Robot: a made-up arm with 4 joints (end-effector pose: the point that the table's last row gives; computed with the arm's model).
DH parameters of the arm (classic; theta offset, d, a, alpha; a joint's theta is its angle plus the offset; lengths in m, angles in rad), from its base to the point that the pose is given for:
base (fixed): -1.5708 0.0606 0 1.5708
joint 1: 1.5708 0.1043 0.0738 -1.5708
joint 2: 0 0.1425 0.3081 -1.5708
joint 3: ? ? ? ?
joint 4: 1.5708 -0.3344 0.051 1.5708
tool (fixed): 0 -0.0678 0 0
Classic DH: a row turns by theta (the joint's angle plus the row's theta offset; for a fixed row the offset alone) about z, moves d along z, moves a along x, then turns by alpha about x.
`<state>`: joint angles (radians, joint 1 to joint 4).
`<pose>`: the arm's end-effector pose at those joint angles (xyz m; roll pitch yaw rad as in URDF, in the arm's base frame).
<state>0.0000 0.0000 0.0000 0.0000</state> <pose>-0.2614 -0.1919 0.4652 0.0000 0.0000 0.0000</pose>
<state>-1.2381 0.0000 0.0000 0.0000</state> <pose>-0.2614 -0.4451 0.0114 1.2381 0.0000 0.0000</pose>
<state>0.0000 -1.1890 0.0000 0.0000</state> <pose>-0.4698 -0.1919 0.1119 0.0000 -1.1890 0.0000</pose>
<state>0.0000 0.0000 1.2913 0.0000</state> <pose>-0.2614 0.0284 0.1273 1.2913 0.0000 0.0000</pose>
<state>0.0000 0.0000 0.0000 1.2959</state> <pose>-0.3638 -0.1919 0.4655 0.0000 1.2959 0.0000</pose>
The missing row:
joint 3: 0 -0.2081 0.0905 1.5708
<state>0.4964 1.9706 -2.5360 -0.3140</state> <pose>0.3772 0.3979 -0.1312 1.1536 0.8744 -2.7988</pose>
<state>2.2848 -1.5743 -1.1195 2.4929</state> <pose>-0.7619 -0.2297 0.1287 -1.1573 -1.2002 -0.7449</pose>
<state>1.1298 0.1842 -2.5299 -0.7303</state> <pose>-0.1466 0.6740 -0.1286 2.4397 0.6865 -0.6137</pose>
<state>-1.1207 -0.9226 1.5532 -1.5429</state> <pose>-0.1692 0.0449 0.0356 2.4986 1.0878 -1.5647</pose>
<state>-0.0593 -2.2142 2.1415 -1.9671</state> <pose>0.0442 0.1863 0.0503 -2.5749 0.0559 -0.8876</pose>
